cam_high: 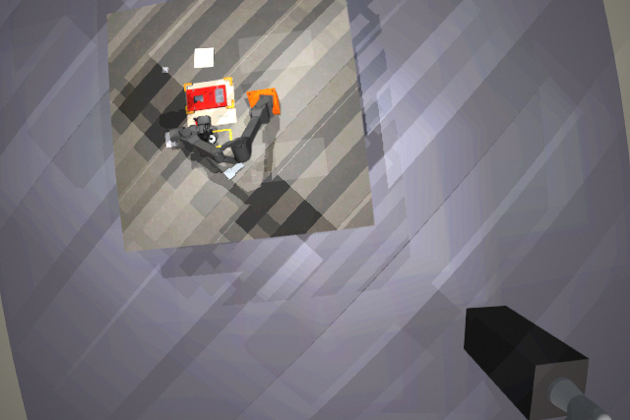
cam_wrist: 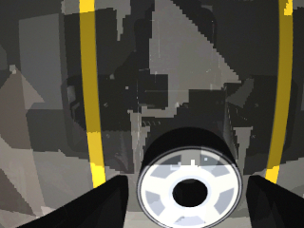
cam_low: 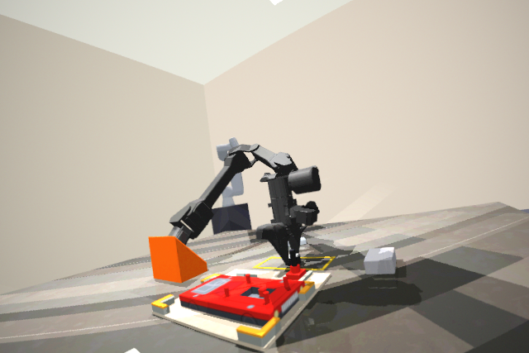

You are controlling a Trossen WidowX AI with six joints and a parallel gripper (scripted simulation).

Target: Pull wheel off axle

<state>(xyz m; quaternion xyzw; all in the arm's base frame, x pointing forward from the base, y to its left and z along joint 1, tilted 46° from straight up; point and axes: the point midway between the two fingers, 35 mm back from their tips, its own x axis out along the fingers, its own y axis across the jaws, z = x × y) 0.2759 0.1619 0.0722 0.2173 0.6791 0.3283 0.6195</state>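
Now: the black wheel right at my gripper tip. The rest, counted from my gripper tip: white square 60 mm ahead, 420 mm to the right, 10 mm below; then upright axle 80 mm ahead, 90 mm to the right, 30 mm above.
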